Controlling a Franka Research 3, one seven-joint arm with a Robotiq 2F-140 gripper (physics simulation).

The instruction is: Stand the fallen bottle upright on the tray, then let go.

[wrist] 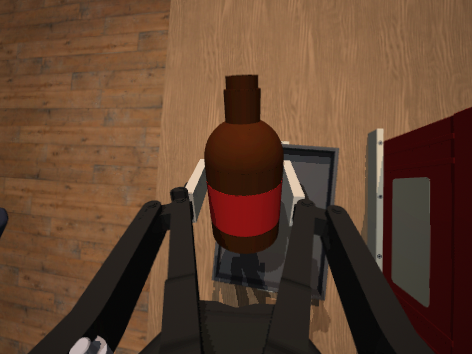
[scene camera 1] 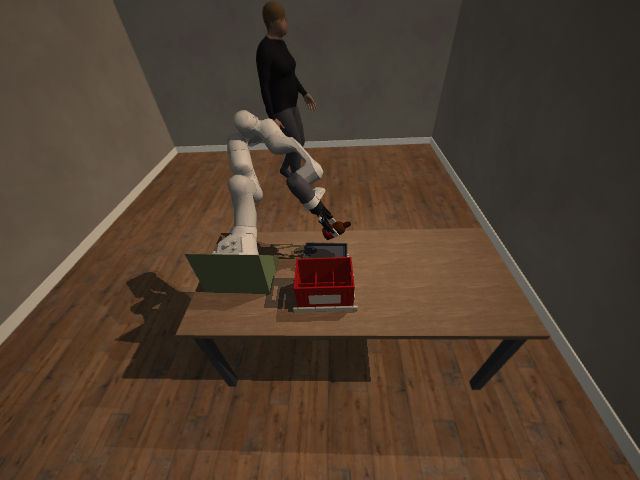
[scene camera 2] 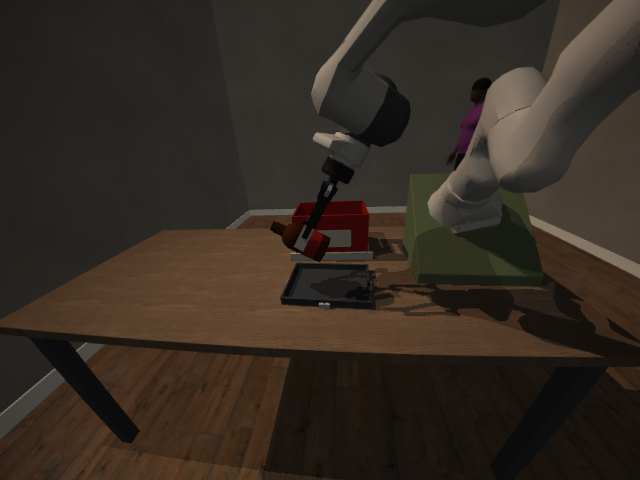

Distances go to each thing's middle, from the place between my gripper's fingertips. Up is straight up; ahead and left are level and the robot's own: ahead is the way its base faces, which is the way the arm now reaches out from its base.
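I can see the brown bottle (scene camera 2: pixel 317 245), and my hand is 10 mm below it.
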